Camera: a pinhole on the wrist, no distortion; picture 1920 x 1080 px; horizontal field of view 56.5 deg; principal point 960.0 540.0 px. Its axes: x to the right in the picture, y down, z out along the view. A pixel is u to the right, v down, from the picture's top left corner.
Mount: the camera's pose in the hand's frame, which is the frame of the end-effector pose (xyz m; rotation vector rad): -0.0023 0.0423 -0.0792 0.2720 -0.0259 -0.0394
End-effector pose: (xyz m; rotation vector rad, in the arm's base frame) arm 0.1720 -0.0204 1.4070 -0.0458 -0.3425 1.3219
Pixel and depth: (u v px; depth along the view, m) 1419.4 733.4 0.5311
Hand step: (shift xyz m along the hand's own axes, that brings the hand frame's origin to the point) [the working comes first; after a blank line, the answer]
In the camera's frame: 0.1366 0.0575 0.5311

0.1197 -0.0505 0.4504
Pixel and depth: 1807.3 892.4 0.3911
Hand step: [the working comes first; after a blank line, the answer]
In the camera's frame: 0.1855 0.0771 0.3911

0.1736 0.0038 0.3219
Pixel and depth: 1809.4 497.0 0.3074
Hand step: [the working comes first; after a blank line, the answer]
In the camera's frame: 0.1461 -0.0074 0.3074

0.1339 -0.0534 0.2178
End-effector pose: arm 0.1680 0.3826 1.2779 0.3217 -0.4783 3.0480
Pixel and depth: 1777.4 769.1 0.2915
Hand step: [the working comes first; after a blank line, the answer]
In the camera's frame: 0.1334 0.0374 0.2915

0.1232 -0.0055 0.2142
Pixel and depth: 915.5 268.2 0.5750
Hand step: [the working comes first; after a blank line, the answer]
In the camera's frame: -0.0143 -0.0875 0.5750

-0.0375 -0.1954 0.4506
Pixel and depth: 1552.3 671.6 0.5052
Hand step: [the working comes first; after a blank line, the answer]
In the camera's frame: 0.1675 0.0372 0.5052

0.1507 -0.0644 0.4207
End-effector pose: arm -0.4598 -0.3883 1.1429 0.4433 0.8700 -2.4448
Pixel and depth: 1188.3 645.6 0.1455
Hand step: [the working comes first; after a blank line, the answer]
In the camera's frame: 0.0186 0.0086 0.1455

0.0121 0.0108 0.0636
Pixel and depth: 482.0 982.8 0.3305
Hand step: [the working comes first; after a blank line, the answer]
In the camera's frame: -0.0884 0.0819 0.3305

-0.0979 0.0363 0.2593
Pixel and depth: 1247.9 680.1 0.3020
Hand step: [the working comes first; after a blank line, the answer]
In the camera's frame: 0.0487 0.0237 0.3020

0.0378 -0.0179 0.2190
